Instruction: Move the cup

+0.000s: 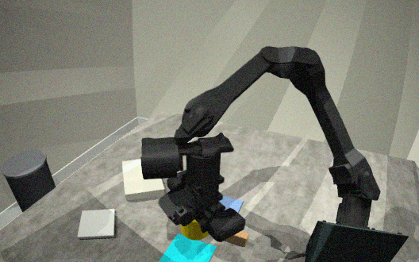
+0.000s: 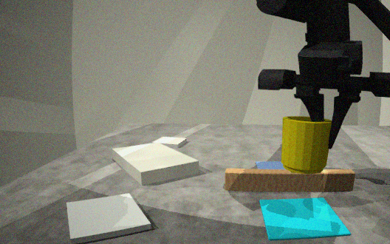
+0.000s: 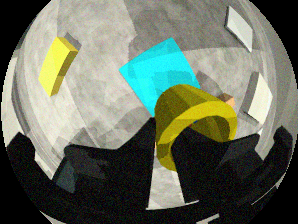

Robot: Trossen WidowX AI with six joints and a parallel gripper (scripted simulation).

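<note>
The cyan pad lies 3 cm ahead of my gripper tip, 2 cm to the left of it and 10 cm below it. Round my gripper tip: yellow cup (2 cm ahead, 2 cm to the right); light blue pad (3 cm ahead, 17 cm to the right, 10 cm below); wooden bar (3 cm ahead, 7 cm to the right, 9 cm below).
</note>
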